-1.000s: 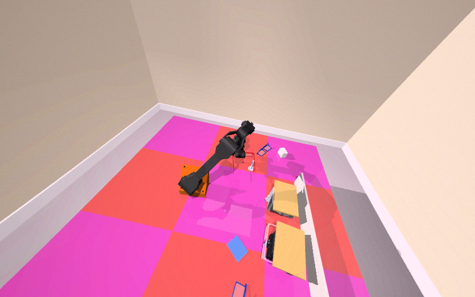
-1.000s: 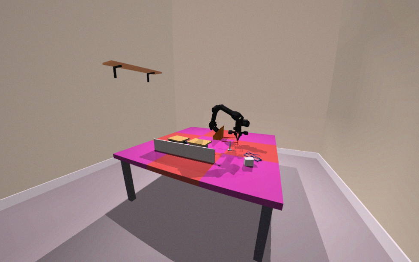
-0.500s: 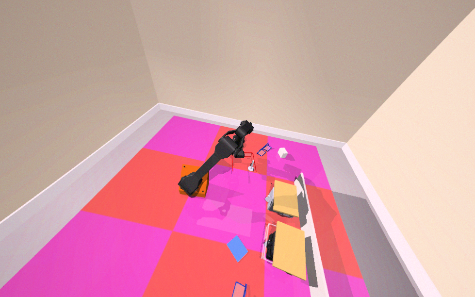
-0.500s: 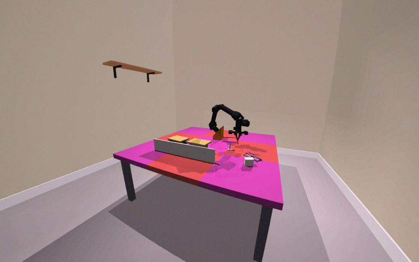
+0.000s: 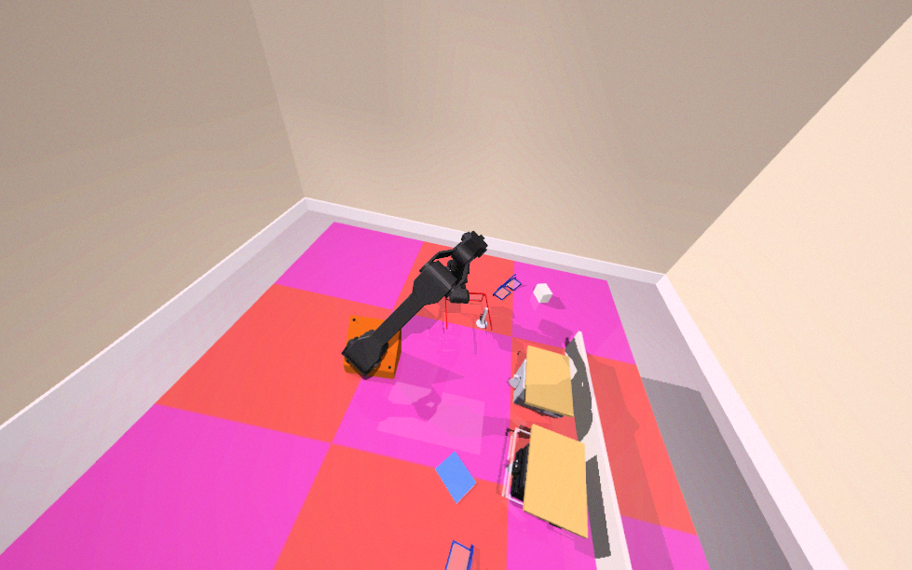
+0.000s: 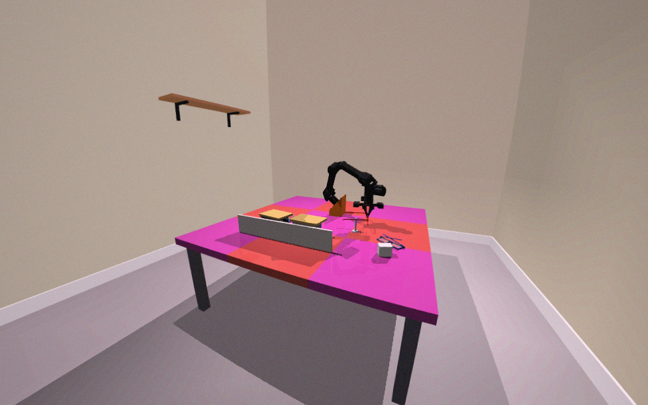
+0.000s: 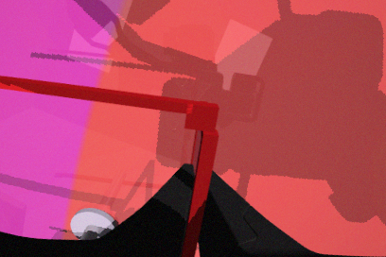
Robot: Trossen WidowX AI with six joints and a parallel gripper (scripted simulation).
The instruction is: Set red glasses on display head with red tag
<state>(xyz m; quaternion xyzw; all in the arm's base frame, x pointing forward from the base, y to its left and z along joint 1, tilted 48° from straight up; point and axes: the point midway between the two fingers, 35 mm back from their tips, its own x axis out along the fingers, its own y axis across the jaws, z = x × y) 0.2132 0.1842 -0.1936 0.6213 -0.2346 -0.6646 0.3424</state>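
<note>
My gripper tip is 11 cm short of the stand, 5 cm to the left of it and 3 cm above it. Round my gripper tip: white wall (39 cm ahead, 41 cm to the right); then blue card (6 cm ahead, 51 cm to the right, 6 cm below); then white block (35 cm ahead, 13 cm to the left, 3 cm below).
</note>
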